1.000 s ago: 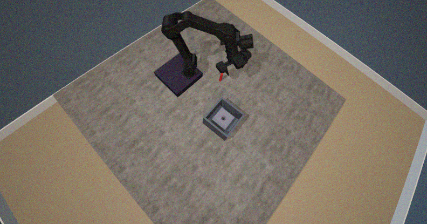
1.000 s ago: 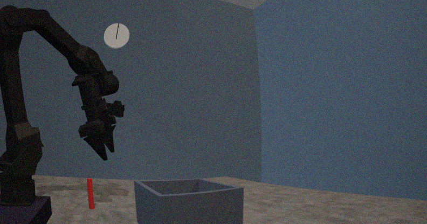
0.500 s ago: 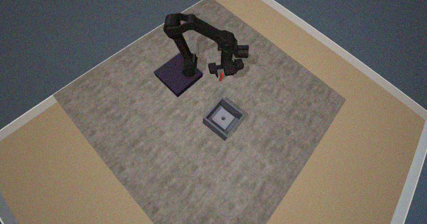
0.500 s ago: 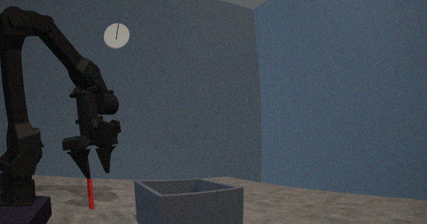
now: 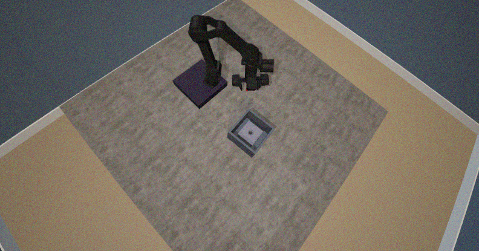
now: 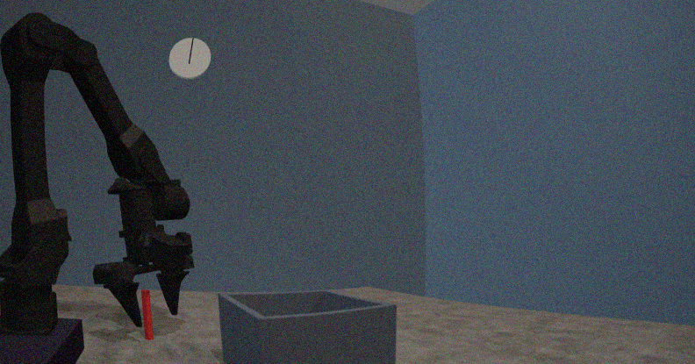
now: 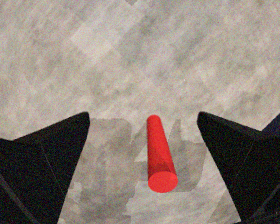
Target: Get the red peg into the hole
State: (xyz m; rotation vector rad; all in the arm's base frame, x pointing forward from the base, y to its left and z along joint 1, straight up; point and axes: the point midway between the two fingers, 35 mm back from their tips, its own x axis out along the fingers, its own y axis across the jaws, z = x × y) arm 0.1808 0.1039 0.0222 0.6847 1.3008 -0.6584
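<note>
Now: the grey box 200 mm to the right of my gripper tip, 150 mm ahead of it and 10 mm below it. From my gripper tip the other things lie so: red peg 20 mm behind, 10 mm to the left, 10 mm above.
</note>
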